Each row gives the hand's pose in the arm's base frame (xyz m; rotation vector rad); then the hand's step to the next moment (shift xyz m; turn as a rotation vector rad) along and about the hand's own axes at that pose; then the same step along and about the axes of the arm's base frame.
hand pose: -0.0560 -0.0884 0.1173 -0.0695 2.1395 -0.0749
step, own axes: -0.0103 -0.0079 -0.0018 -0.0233 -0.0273 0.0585
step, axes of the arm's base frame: 0.0042 -0.0070 0.0102 0.0624 -0.0269 -0.0098
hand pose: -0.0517 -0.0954 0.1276 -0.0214 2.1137 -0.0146
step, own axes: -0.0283 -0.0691 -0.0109 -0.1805 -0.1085 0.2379
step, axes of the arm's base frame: 0.0059 -0.0685 0.0312 0.2980 -0.1051 0.0337
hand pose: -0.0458 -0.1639 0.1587 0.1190 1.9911 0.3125
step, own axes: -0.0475 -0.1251 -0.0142 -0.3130 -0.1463 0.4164
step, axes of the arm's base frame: 0.0146 -0.1331 0.0132 0.5178 -0.1413 0.0682
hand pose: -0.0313 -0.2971 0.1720 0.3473 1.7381 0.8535
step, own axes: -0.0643 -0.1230 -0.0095 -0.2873 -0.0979 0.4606
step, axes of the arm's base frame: 0.0359 -0.1287 -0.0386 0.5408 -0.0755 0.0780
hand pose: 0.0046 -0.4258 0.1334 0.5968 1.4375 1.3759
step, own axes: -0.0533 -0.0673 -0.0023 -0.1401 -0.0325 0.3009
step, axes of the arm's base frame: 0.0364 -0.0628 -0.0459 0.3271 -0.0006 0.0649
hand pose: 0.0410 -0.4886 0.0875 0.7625 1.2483 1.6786
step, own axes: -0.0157 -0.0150 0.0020 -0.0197 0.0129 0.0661
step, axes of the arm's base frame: 0.0127 -0.0119 -0.0132 0.0614 0.0078 0.0330
